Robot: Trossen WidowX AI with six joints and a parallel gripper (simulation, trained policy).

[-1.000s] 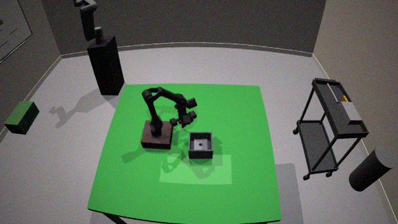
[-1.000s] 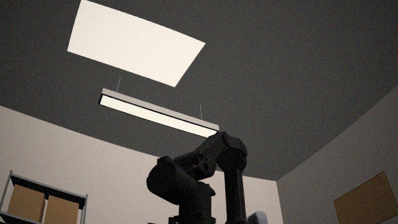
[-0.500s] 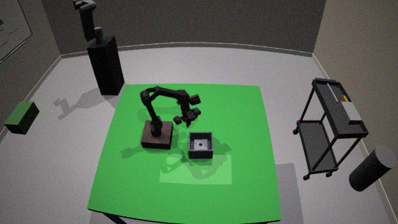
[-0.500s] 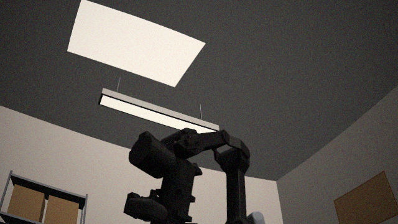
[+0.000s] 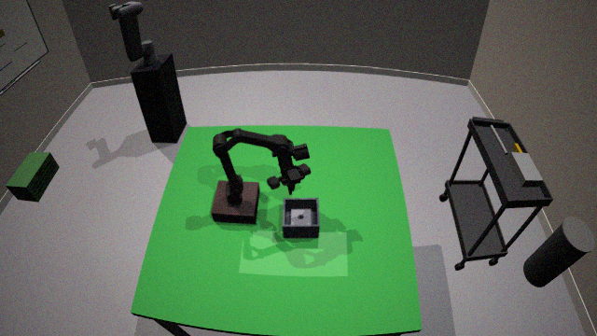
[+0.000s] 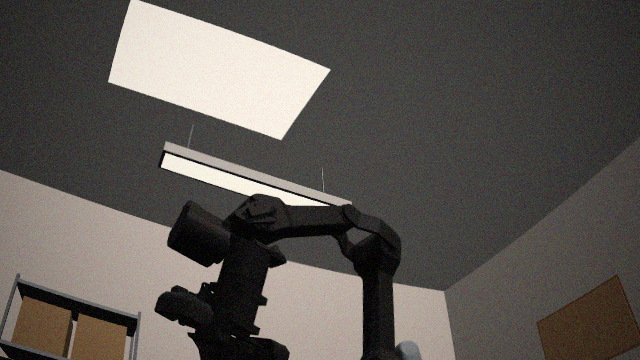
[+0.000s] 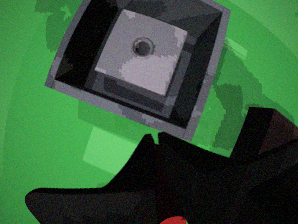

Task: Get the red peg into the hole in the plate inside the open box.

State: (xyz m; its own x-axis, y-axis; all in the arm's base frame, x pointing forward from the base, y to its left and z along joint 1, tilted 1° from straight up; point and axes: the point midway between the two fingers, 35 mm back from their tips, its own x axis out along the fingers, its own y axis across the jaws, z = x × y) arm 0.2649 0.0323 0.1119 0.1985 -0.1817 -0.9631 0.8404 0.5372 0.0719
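The pale plate lies 100 mm below my gripper tip, 80 mm to the right of it and 40 mm ahead of it. The rest, counted from my gripper tip: red peg 20 mm to the left, 20 mm behind; then grey box 110 mm below, 80 mm to the right, 40 mm ahead.
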